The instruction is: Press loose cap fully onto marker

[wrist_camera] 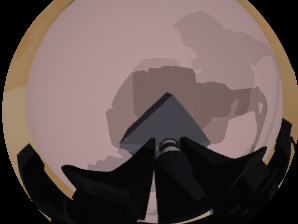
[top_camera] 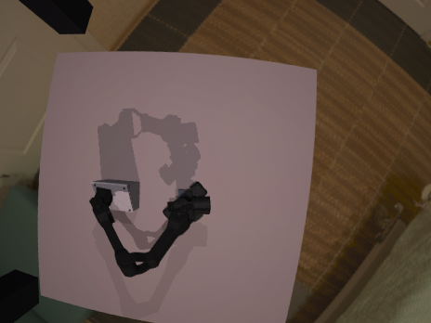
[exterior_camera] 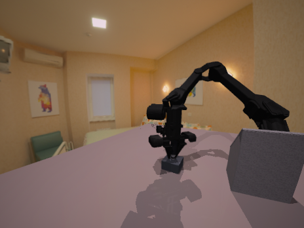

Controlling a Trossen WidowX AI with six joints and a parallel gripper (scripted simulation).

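Now: gripper tip 1 cm past the dark marker cap and 5 cm below it.
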